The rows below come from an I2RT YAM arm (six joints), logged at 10 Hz.
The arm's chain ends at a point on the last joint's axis. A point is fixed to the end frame.
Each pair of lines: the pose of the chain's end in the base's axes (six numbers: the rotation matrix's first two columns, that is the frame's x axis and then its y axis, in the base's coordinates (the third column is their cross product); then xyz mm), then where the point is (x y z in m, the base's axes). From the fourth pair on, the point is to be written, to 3 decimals.
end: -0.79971, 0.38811, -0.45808, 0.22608, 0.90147, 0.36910, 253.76, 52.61, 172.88
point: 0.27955 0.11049 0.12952
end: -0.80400, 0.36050, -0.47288, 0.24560, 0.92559, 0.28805, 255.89, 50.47, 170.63
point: 0.28152 0.10415 0.12209
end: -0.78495, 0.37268, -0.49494, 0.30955, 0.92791, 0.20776, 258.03, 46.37, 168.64
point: 0.28647 0.09403 0.11558
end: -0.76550, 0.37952, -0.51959, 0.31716, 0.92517, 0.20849, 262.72, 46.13, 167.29
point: 0.293 0.093 0.115
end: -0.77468, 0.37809, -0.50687, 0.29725, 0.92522, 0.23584, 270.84, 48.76, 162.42
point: 0.300 0.098 0.111
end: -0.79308, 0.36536, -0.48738, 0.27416, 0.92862, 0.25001, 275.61, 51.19, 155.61
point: 0.303 0.102 0.105
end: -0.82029, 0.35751, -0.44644, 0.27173, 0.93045, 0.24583, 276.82, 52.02, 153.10
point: 0.301 0.104 0.102
